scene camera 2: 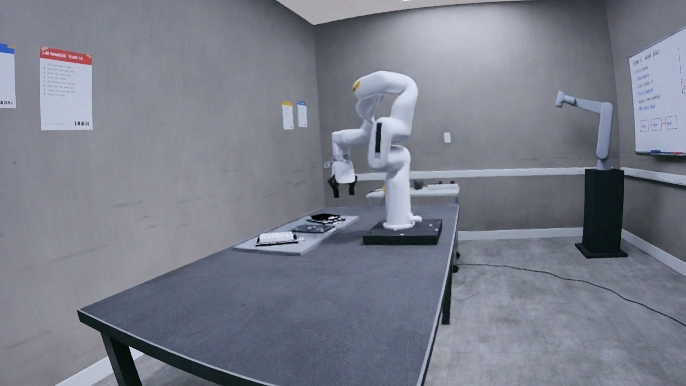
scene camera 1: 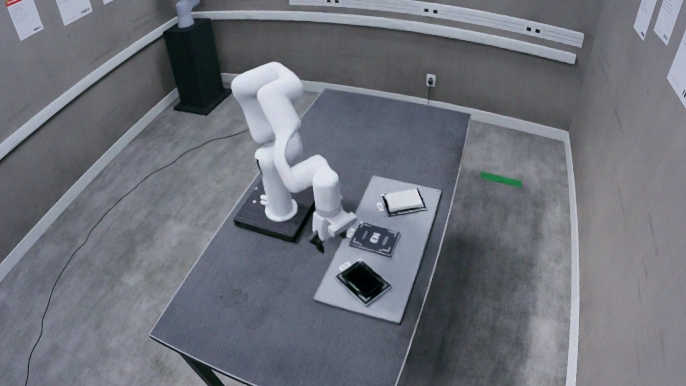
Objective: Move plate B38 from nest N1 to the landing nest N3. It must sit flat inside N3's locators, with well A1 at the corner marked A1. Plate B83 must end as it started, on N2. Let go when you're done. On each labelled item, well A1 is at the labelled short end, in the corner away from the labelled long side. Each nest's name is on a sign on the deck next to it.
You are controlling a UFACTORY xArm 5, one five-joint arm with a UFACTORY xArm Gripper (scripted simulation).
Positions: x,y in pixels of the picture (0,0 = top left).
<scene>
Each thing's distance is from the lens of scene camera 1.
black plate (scene camera 1: pixel 354 278): 145 cm
</scene>
